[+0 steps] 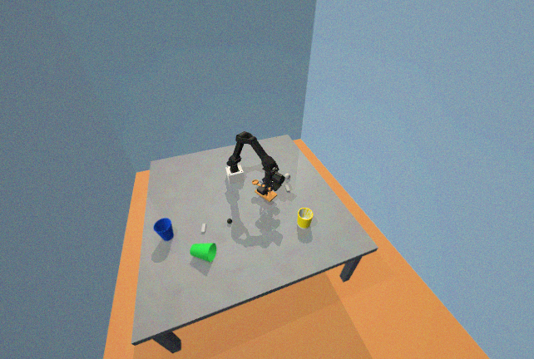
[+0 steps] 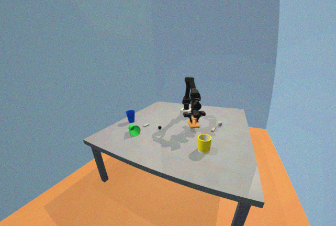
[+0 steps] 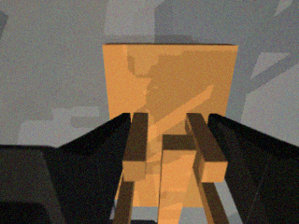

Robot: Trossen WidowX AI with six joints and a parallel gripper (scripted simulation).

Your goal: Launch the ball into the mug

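Right now the black ball is 8 cm ahead of my gripper tip, 30 cm to the right of it and 6 cm below it. Also, from my gripper tip: orange catapult 7 cm behind, 2 cm to the right, 2 cm above; yellow mug 26 cm ahead, 13 cm to the left, 4 cm below; pale grey ball 15 cm behind, 22 cm to the left, 5 cm below.
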